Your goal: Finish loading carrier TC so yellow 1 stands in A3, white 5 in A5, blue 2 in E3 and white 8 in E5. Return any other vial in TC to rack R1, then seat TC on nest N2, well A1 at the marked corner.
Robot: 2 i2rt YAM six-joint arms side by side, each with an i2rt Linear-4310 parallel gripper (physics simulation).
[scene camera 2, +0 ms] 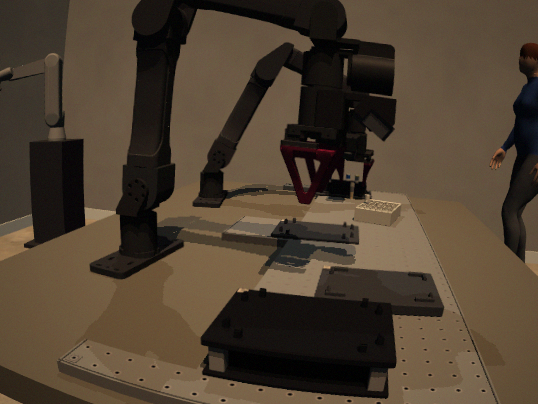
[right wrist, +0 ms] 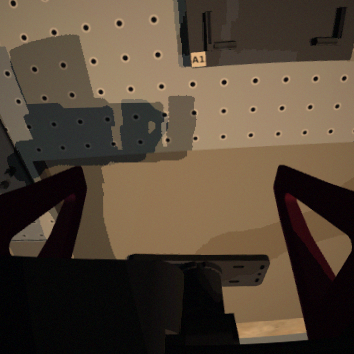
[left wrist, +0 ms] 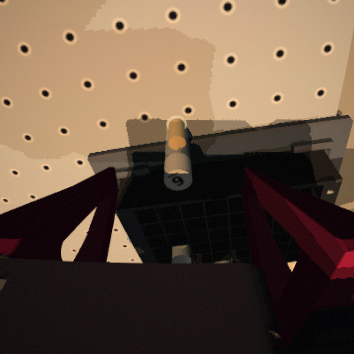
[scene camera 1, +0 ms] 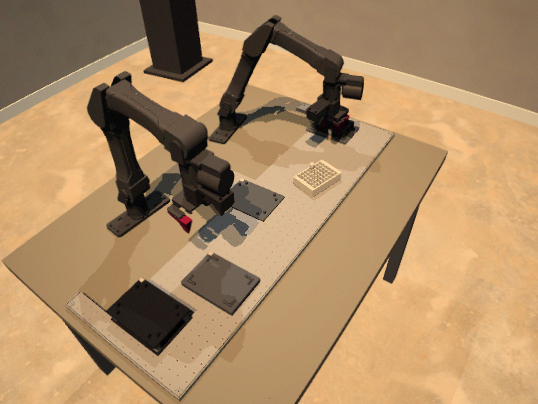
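Pixels of known places: left gripper, fingertip midpoint: [scene camera 2: 352, 184] [left wrist: 179, 177] [scene camera 1: 330, 130]; right gripper, fingertip midpoint: [scene camera 2: 311, 197] [right wrist: 179, 175] [scene camera 1: 200, 220]; left arm's base, link origin: [scene camera 2: 211, 199] [scene camera 1: 228, 128]; right arm's base, link origin: [scene camera 2: 139, 257] [right wrist: 197, 268] [scene camera 1: 139, 213].
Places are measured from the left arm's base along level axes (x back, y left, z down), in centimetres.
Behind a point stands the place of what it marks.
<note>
The dark gridded carrier [left wrist: 207, 225] {x -38.7, y 9.4, z -4.8 cm} [scene camera 2: 336, 188] {x -34.6, y 7.5, z -3.5 cm} sits on a flat plate [left wrist: 330, 131] {x -30.0, y 7.4, z -1.9 cm} at the far end. My left gripper [left wrist: 179, 177] {x -38.7, y 4.6, z -5.3 cm} [scene camera 2: 354, 186] {x -38.7, y 4.6, z -5.3 cm} is partly open over the carrier's near side. A vial [left wrist: 178, 162] {x -38.3, y 3.4, z -5.6 cm} capped 9, with orange contents, stands between its fingers without being gripped, by the carrier's edge; its footing is unclear. A pale vial [left wrist: 181, 254] {x -40.9, y 10.7, z -5.6 cm} shows in the carrier, partly hidden by the gripper body. A blue cap [scene camera 2: 348, 176] {x -39.0, y 13.9, z -6.3 cm} shows above the carrier; its number is unreadable. My right gripper [right wrist: 179, 175] {x -21.7, y -56.0, z -12.2 cm} is wide open and empty above the table.
A cream rack [scene camera 1: 312, 187] {x -41.7, y -25.2, z -4.3 cm} [scene camera 2: 375, 215] {x -39.0, y -24.8, z -3.2 cm} with a vial at its back corner stands mid-board. A pegged dark plate [scene camera 1: 260, 202] {x -28.5, y -34.6, z -1.8 cm} [scene camera 2: 320, 232] {x -25.7, y -35.6, z -1.8 cm} and a grey nest marked A1 [right wrist: 265, 30] {x -25.1, y -63.1, z -2.7 cm} [scene camera 1: 220, 285] {x -31.5, y -66.3, z -2.7 cm} lie nearer. A raised black stand [scene camera 1: 150, 312] {x -20.9, y -80.8, z -5.3 cm} [scene camera 2: 305, 325] {x -19.7, y -81.4, z -5.3 cm} is nearest the cameras.
</note>
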